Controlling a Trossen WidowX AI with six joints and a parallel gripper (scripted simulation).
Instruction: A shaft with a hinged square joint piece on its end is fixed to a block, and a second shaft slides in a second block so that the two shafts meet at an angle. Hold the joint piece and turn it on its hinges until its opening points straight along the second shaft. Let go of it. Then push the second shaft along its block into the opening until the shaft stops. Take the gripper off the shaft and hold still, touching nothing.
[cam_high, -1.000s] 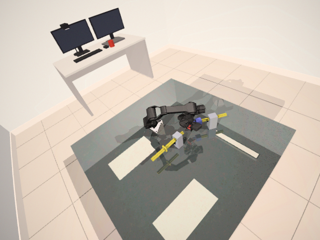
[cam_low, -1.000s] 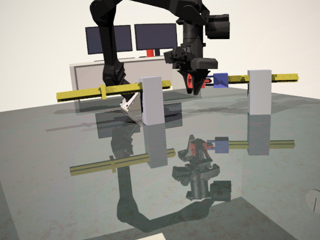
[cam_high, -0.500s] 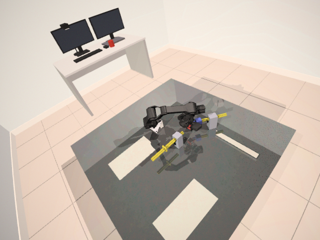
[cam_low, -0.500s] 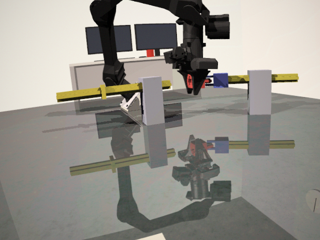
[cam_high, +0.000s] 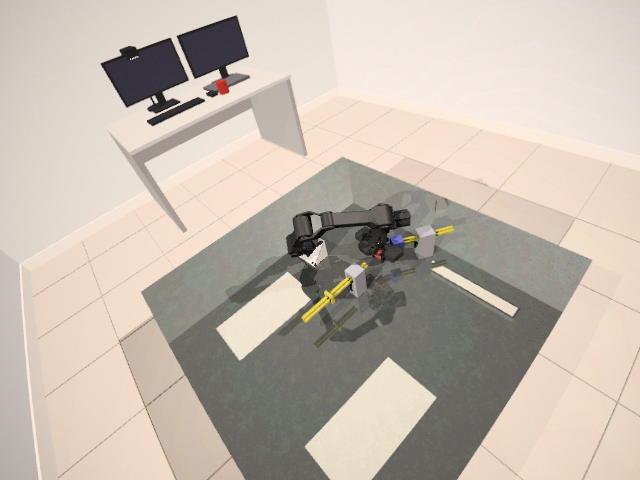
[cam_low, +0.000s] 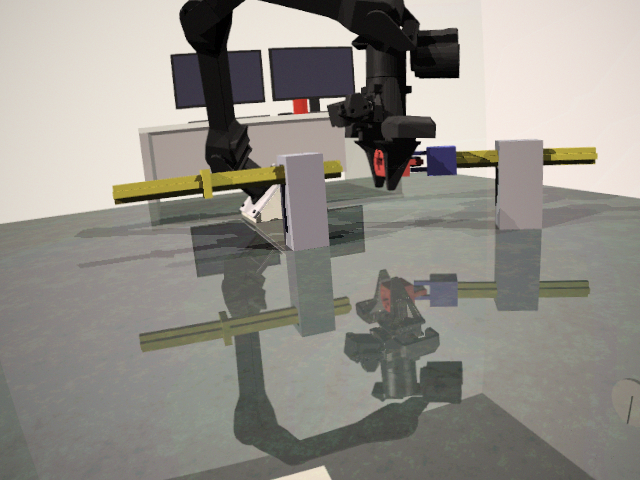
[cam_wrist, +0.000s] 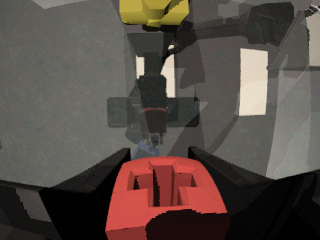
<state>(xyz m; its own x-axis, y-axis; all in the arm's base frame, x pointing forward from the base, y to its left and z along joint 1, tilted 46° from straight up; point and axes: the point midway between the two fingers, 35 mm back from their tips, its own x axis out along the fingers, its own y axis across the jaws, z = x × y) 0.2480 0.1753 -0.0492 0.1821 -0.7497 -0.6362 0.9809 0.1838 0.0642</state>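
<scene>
The red joint piece is 4 cm above my gripper tip and 2 cm to the left of it.
</scene>
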